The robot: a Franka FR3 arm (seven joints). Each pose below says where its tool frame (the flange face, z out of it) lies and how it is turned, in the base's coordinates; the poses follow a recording.
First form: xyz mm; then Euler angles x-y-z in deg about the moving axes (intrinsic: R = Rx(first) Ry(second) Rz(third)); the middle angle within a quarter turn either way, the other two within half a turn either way.
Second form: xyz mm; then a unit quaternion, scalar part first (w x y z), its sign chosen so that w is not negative. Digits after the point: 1 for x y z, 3 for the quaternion.
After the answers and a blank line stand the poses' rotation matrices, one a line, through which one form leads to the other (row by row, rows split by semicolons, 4 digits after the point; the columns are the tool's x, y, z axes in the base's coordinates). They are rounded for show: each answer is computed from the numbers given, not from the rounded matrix.
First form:
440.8 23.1 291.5 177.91 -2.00 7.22
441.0 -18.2 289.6 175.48 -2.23 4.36
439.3 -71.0 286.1 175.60 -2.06 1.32
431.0 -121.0 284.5 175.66 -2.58 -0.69
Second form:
440.8 23.1 291.5 0.019 0.998 -0.063 -0.016
441.0 -18.2 289.6 0.040 0.998 -0.039 -0.018
439.3 -71.0 286.1 0.039 0.999 -0.012 -0.018
431.0 -121.0 284.5 0.038 0.999 0.005 -0.023

0.9915 -0.1256 -0.0349; -0.1269 -0.9913 -0.0364; -0.0300 0.0406 -0.9987
0.9964 -0.0760 -0.0389; -0.0788 -0.9938 -0.0787; -0.0327 0.0815 -0.9961
0.9991 -0.0230 -0.0359; -0.0257 -0.9967 -0.0767; -0.0341 0.0775 -0.9964
0.9989 0.0120 -0.0450; 0.0086 -0.9971 -0.0756; -0.0458 0.0751 -0.9961

